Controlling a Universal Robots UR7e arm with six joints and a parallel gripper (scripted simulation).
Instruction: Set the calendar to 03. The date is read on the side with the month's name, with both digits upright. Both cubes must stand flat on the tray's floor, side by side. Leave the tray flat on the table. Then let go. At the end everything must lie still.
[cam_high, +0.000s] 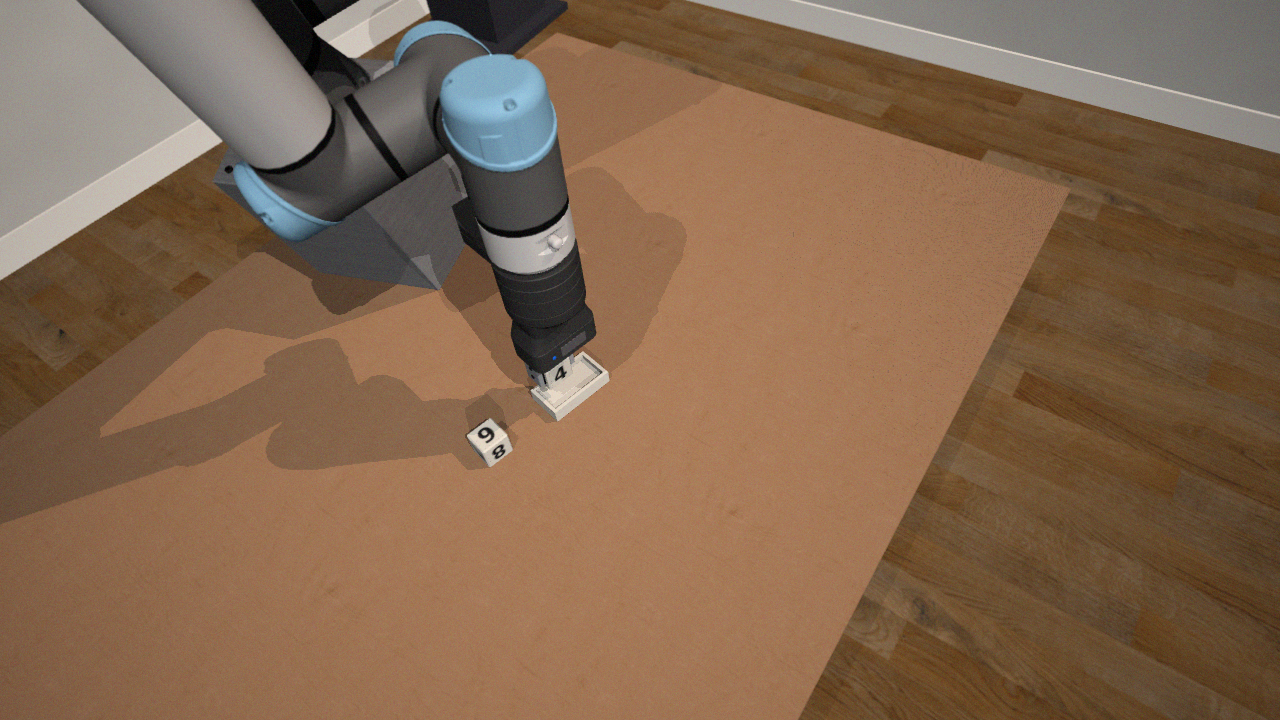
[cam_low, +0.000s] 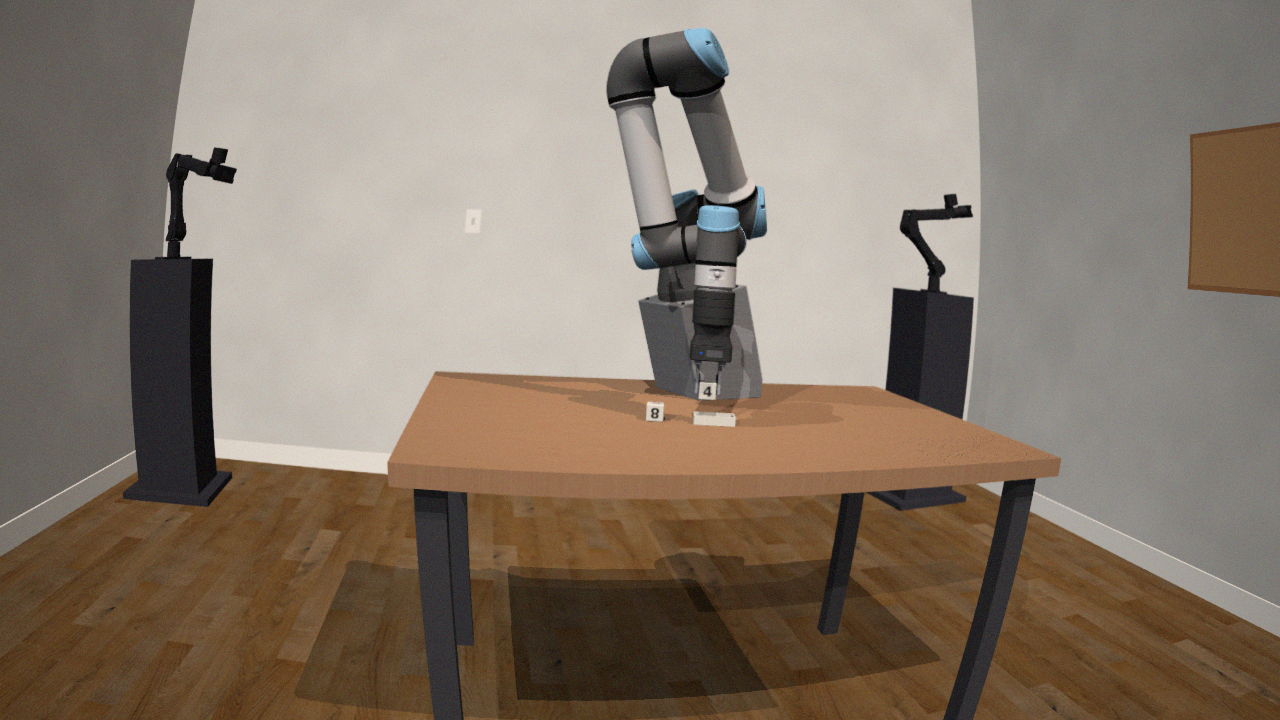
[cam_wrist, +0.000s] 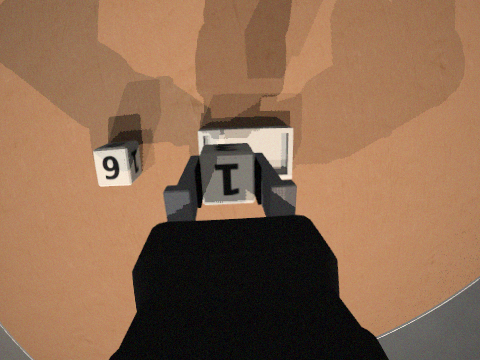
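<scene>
My gripper is now 20 mm to the right of the white tray and 60 mm above it.
</scene>
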